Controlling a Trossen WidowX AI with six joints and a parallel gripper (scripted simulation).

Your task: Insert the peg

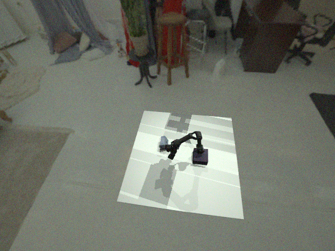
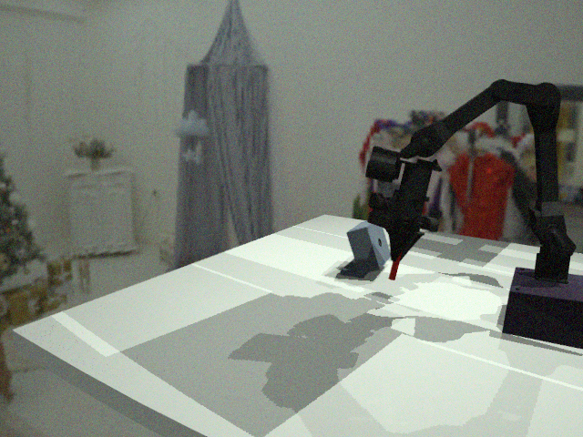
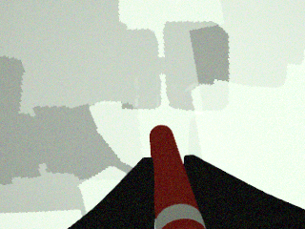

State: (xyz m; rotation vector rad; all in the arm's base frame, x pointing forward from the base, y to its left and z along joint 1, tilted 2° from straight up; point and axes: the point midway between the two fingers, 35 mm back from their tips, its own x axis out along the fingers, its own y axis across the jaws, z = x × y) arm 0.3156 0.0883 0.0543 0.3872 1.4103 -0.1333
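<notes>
The sloped panel is 12 cm ahead of my gripper tip, 19 cm to the right of it and 3 cm below it. Round my gripper tip: red peg: 2 cm above.
</notes>
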